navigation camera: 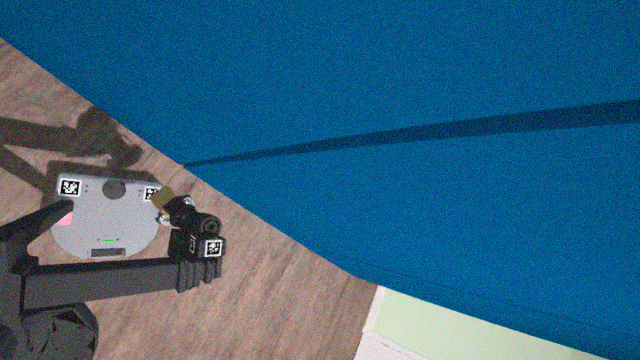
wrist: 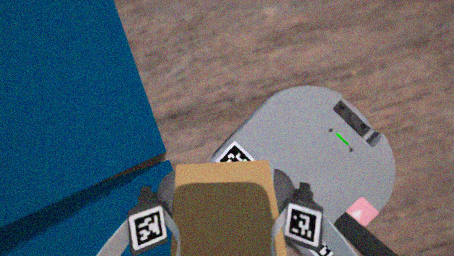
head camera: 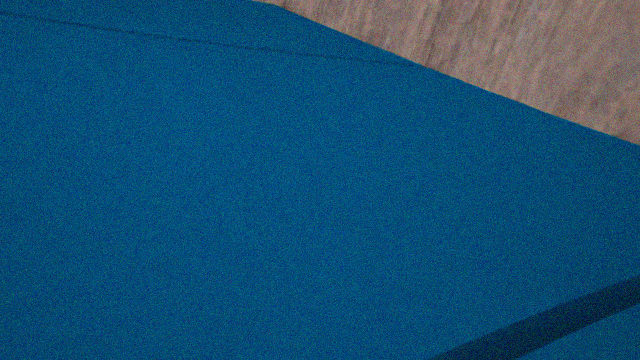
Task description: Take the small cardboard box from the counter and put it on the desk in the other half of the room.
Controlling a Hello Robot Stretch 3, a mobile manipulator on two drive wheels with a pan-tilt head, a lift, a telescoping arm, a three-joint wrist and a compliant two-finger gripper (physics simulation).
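Where they show: gripper, fingertip midpoint: [wrist: 226,188]; robot's base, origin of the base link: [navigation camera: 114,189].
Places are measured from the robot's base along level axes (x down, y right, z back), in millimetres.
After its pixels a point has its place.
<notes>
The small cardboard box [navigation camera: 161,198] @[z -10, x -534, y 111 mm] [wrist: 222,220] @[z 21, x -515, y 156 mm] is tan, with a shadow over most of its face in the wrist view. My gripper [navigation camera: 168,202] @[z 22, x -464, y 158 mm] [wrist: 226,188] @[z 22, x -464, y 158 mm] is shut on it, with one finger on each side, and holds it above the edge of my round grey base. A large blue surface [head camera: 300,175] @[z -14, x -950, y 513 mm] [navigation camera: 400,200] @[z -67, x -1070, y 411 mm] [wrist: 65,75] @[z -62, x -311, y 421 mm] lies beside the base; I cannot tell whether it is the counter or the desk. The gripper and the box do not show in the head view.
My grey base [navigation camera: 107,220] @[z 114, x -160, y -9 mm] [wrist: 320,160] @[z 126, x -160, y 1 mm] stands on the wood floor [navigation camera: 260,280] @[z 532, x 0, y 811 mm] [wrist: 225,50] @[z 186, x 0, y 345 mm] close to the blue surface's edge. A dark band crosses the blue surface. My arm [navigation camera: 100,285] @[z 105, x -824, y -1 mm] is drawn in. A pale green wall [navigation camera: 425,320] @[z 1109, x -612, y 2415 mm] shows at the lower right of the navigation view.
</notes>
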